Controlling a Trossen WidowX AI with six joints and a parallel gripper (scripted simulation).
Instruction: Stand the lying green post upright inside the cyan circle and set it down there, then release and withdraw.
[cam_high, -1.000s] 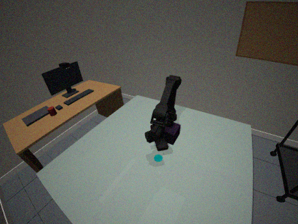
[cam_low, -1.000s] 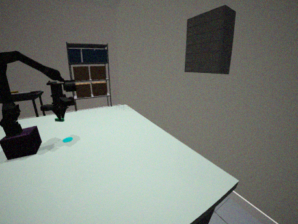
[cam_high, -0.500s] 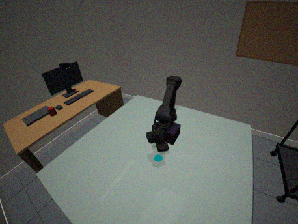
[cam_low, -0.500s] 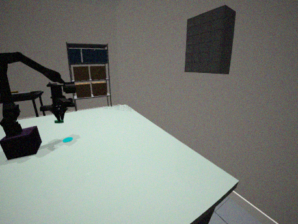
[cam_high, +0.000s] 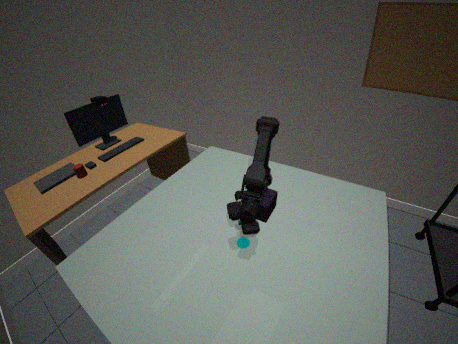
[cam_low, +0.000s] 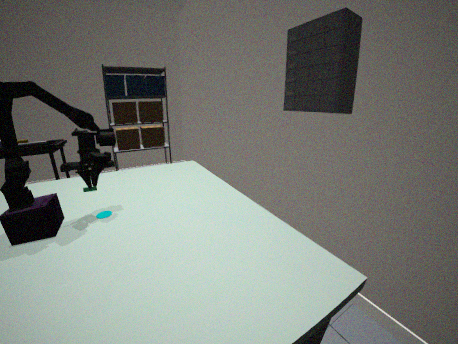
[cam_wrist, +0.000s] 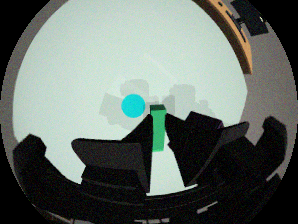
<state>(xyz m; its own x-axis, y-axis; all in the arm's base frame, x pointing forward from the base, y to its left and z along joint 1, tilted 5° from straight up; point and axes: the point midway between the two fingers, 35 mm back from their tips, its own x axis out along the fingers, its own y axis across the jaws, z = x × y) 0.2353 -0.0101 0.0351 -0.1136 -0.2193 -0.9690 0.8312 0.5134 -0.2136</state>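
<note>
My gripper tip is now 20 mm short of the cyan circle, 10 mm to the right of it and 120 mm above it. The rest, counted from my gripper tip: green post: 10 mm behind, 20 mm to the left, 10 mm below.
</note>
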